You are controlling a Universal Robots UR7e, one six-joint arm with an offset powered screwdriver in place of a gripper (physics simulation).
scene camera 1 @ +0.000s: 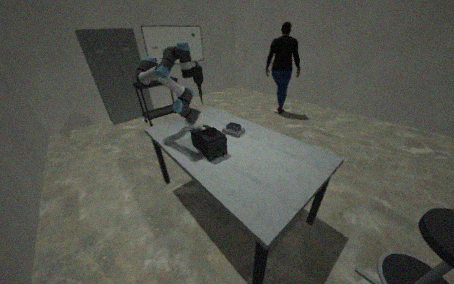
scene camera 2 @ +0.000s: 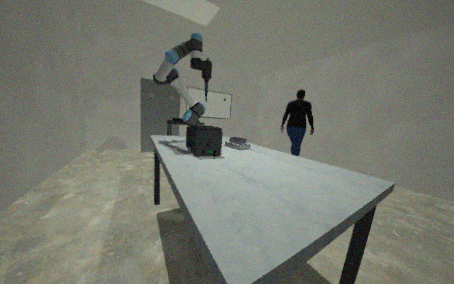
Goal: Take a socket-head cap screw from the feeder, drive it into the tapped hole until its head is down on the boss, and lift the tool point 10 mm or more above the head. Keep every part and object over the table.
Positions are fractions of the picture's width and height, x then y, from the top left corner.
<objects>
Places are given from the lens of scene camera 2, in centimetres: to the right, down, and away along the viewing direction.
black box-shaped feeder (scene camera 2: 0.44, 0.49): -16, -1, 80
</objects>
